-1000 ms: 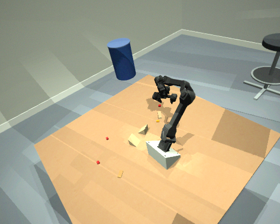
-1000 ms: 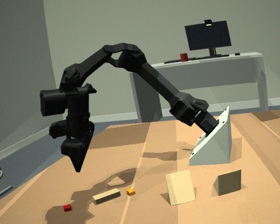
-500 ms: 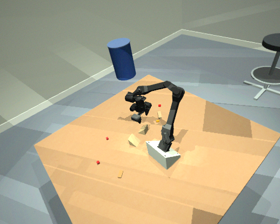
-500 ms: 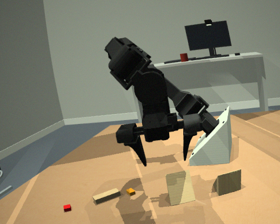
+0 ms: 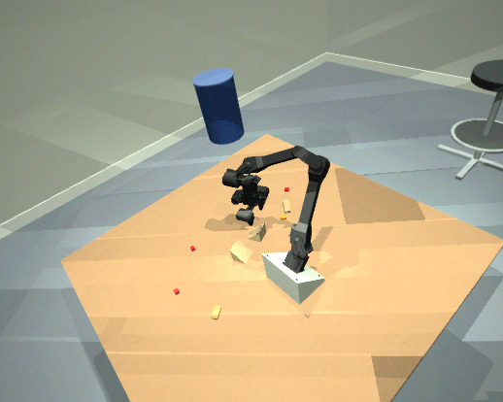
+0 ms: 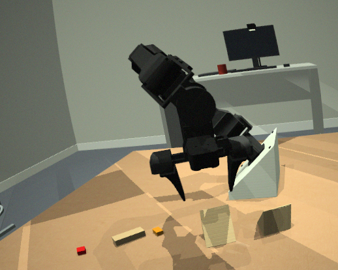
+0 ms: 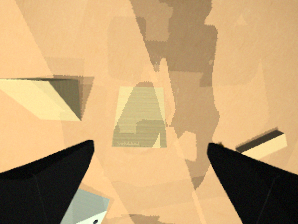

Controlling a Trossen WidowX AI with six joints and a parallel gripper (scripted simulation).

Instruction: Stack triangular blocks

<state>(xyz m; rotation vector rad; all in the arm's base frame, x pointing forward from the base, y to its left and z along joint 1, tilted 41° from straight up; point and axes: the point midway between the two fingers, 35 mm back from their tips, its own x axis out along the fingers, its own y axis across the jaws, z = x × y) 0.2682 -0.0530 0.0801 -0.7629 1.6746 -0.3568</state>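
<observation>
Right now the orange cube is 13 cm to the right of my gripper tip, 10 cm below it and 2 cm behind it. Round my gripper tip: red cube 29 cm to the right, 10 cm below, 8 cm ahead; then pale bar 20 cm to the right, 9 cm below, 1 cm ahead.
</observation>
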